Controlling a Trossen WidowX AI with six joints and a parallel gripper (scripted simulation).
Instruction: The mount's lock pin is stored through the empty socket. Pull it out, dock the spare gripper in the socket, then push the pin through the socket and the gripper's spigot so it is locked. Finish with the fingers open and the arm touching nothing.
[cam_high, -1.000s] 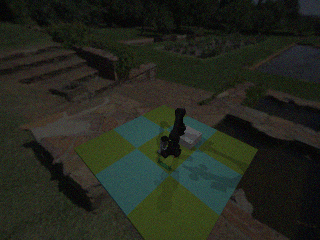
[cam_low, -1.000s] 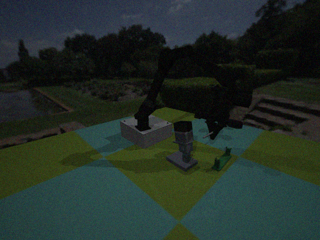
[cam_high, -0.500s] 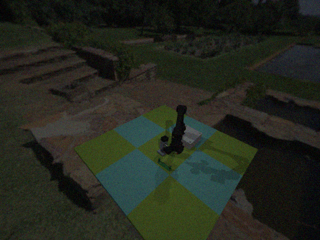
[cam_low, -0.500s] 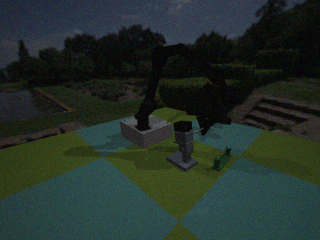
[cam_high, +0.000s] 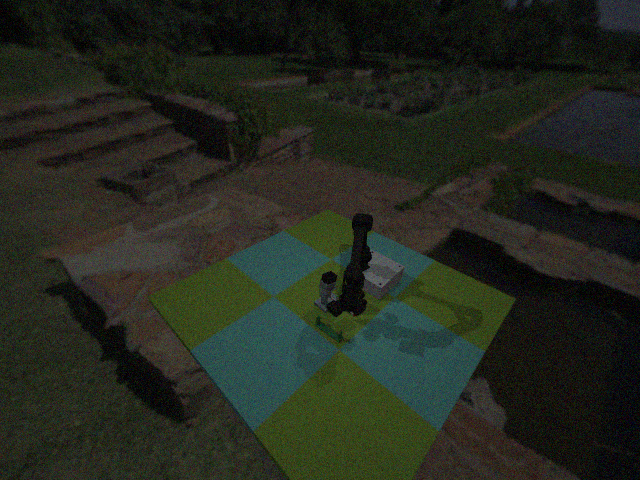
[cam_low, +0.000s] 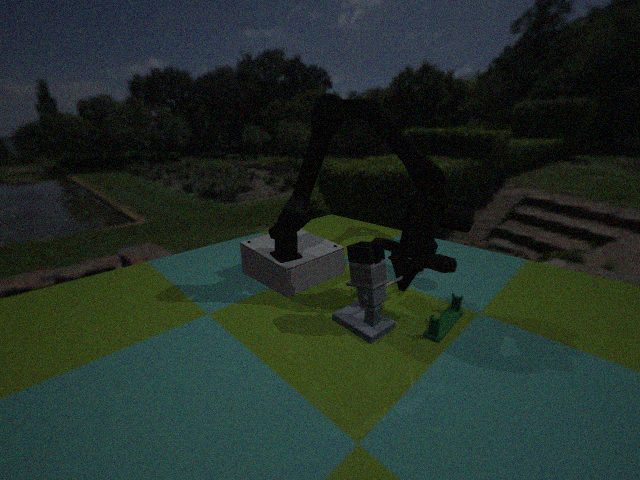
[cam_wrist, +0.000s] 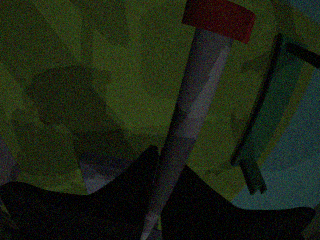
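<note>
Right now my gripper tip is 11 cm to the left of the socket. Round my gripper tip: spare gripper 11 cm to the right, 8 cm above; then green pin rest 9 cm ahead, 3 cm to the left, 2 cm below.
</note>
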